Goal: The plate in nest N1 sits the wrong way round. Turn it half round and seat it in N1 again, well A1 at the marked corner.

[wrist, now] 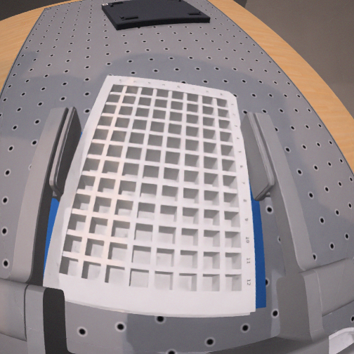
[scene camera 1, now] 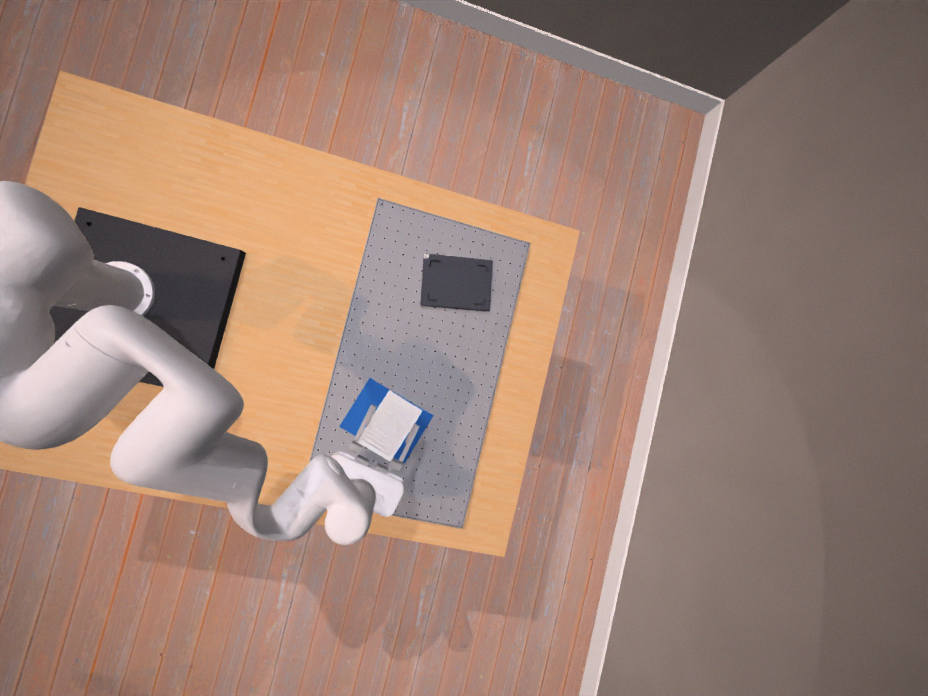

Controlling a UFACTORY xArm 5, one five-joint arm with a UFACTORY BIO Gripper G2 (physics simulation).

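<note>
The white well plate (scene camera 1: 391, 424) (wrist: 155, 185) is between the two fingers of my gripper (scene camera 1: 387, 434) (wrist: 162, 157), which is shut on its long sides. The plate is over the blue mat (scene camera 1: 364, 398) (wrist: 259, 280), whose edges show on both sides of it; how high it is above the mat I cannot tell. In the wrist view the number 12 is at the plate's near right end. The dark nest N1 (scene camera 1: 456, 282) (wrist: 155, 13) is apart from the plate, with nothing in it. A small light mark shows at one of its corners, at the upper left in the scene view.
The grey perforated board (scene camera 1: 404, 329) (wrist: 65, 65) lies on the wooden table (scene camera 1: 299, 172) and bears the nest and the blue mat. The arm's black base plate (scene camera 1: 191, 262) is at the left in the scene view. A wall (scene camera 1: 787, 299) stands beyond the table at the right.
</note>
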